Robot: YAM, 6 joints.
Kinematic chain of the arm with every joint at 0, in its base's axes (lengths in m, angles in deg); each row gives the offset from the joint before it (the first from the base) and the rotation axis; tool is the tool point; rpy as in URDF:
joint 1: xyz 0 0 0.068 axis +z
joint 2: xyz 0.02 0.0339 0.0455 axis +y
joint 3: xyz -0.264 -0.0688 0 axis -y
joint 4: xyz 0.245 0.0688 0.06 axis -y
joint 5: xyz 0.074 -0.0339 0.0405 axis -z
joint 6: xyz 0.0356 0 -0.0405 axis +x
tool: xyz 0 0 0 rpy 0 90 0
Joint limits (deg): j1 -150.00..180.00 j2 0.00..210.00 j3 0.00..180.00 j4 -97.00..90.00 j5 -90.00..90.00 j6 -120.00..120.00
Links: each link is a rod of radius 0.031 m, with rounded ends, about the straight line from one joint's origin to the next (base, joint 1, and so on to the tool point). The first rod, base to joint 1, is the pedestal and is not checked.
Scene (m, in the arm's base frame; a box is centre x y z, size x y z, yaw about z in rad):
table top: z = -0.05
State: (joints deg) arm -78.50 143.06 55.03 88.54 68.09 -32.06
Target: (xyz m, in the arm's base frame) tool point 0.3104 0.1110 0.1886
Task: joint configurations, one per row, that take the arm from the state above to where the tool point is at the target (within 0.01 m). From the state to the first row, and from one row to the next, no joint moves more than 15 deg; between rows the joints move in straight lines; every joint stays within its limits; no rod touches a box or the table.
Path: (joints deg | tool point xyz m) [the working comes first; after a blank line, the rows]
Joints at the target: 25.44 108.23 39.32 90.00 68.39 -32.06
Straight joint move there: clear.

1: -63.65 138.08 52.79 88.75 68.13 -32.06 | 0.1406 -0.3583 0.0559
2: -48.80 133.11 50.54 88.96 68.18 -32.06 | 0.2243 -0.3064 0.0808
3: -33.95 128.13 48.30 89.17 68.22 -32.06 | 0.2896 -0.2348 0.1048
4: -19.11 123.15 46.05 89.37 68.26 -32.06 | 0.3319 -0.1500 0.1276
5: -4.26 118.18 43.81 89.58 68.30 -32.06 | 0.3491 -0.0592 0.1493
6: 10.59 113.20 41.56 89.79 68.35 -32.06 | 0.3412 0.0301 0.1697
7: 25.44 108.23 39.32 90.00 68.39 -32.06 | 0.3104 0.1110 0.1886

